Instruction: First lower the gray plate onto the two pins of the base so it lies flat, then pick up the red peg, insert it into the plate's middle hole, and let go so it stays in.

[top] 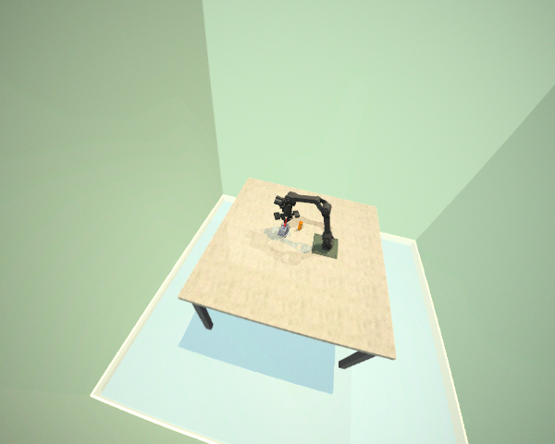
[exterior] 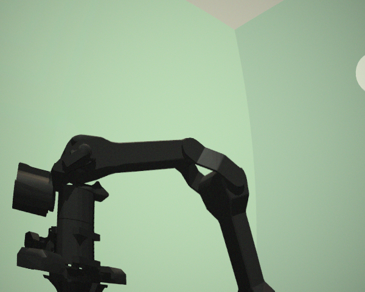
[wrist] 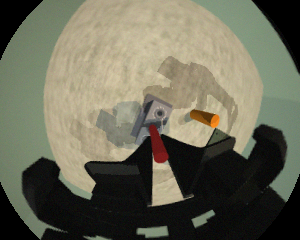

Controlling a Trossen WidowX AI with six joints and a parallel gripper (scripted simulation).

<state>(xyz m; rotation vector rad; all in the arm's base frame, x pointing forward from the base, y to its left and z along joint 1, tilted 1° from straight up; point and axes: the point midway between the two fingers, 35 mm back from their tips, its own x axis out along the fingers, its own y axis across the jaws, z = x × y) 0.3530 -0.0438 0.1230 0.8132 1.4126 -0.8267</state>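
The red peg is right at my gripper tip. Also, from my gripper tip: gray plate 50 mm below; orange cylinder 110 mm behind, 70 mm to the right, 60 mm below.
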